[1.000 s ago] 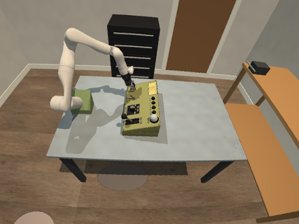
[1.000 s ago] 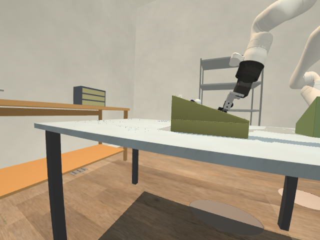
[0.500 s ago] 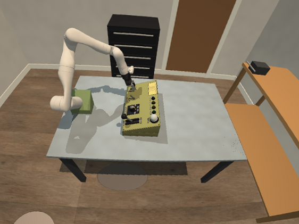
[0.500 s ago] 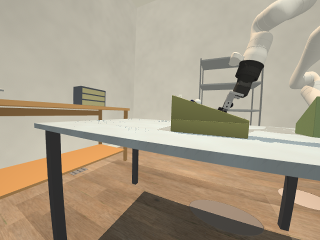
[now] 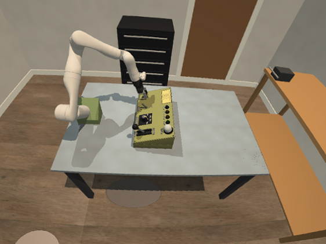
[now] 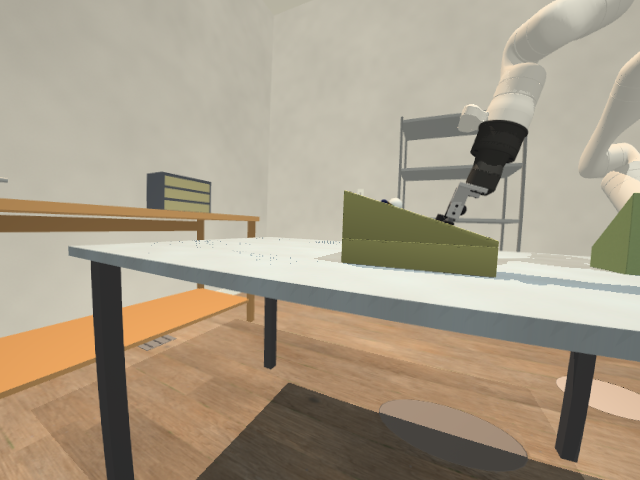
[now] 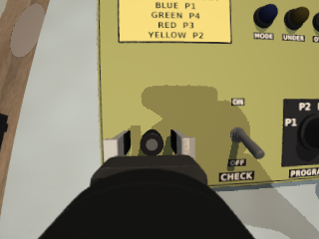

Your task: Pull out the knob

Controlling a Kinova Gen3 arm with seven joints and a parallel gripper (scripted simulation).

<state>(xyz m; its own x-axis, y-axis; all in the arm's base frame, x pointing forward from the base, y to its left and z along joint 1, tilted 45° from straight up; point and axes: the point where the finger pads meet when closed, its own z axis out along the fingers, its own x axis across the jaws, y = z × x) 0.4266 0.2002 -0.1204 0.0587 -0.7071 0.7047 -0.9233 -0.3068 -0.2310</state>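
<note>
Right now the black mode knob is 10 mm below my hand. From my hand the other things lie so: olive console 180 mm to the right, 40 mm ahead, 30 mm below; check toggle 120 mm to the right, 10 mm below, 10 mm ahead; program dial 240 mm to the right, 30 mm ahead, 10 mm below.
</note>
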